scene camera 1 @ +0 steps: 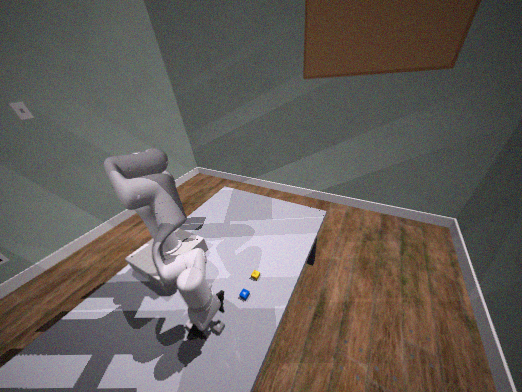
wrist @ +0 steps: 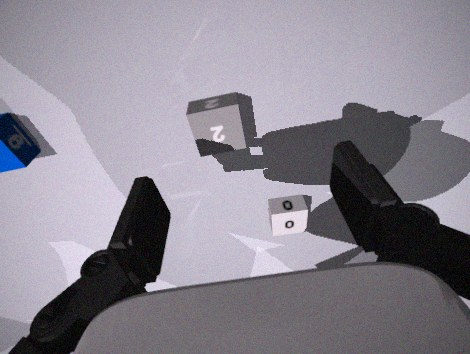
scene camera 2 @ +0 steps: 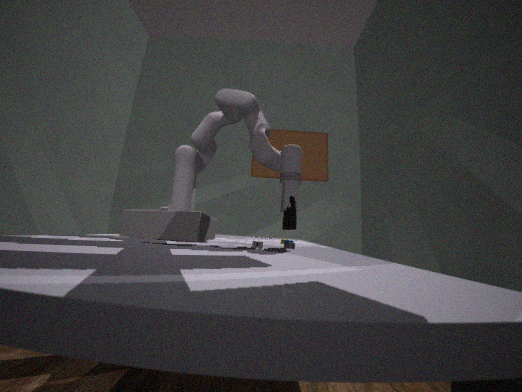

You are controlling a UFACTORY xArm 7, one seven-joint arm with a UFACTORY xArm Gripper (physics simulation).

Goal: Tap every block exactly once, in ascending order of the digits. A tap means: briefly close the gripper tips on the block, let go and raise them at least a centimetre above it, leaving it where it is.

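The grey block with a 2 [scene camera 1: 217, 327] [scene camera 2: 289, 245] [wrist: 222, 125] lies on the table, ahead of and between the fingertips in the wrist view. The smaller-looking white block with a 0 [scene camera 2: 257, 245] [wrist: 289, 215] lies nearer the right finger in that view. The blue block [scene camera 1: 244, 294] [wrist: 15, 145] shows at the left edge of the wrist view; its digit is unclear. The yellow block [scene camera 1: 255, 274] [scene camera 2: 283, 241] lies beyond the blue one; its digit is unreadable. My gripper [scene camera 1: 208, 316] [scene camera 2: 289, 228] [wrist: 244, 180] is wide open and empty, above the table and the blocks.
The table [scene camera 1: 290, 225] [scene camera 2: 400, 295] carries the arm's grey base box [scene camera 1: 142, 262] [scene camera 2: 150, 225]. Its long edge runs beyond the blocks, with wooden floor [scene camera 1: 375, 300] past it. Dark arm shadows cross the table near the 2 and 0 blocks.
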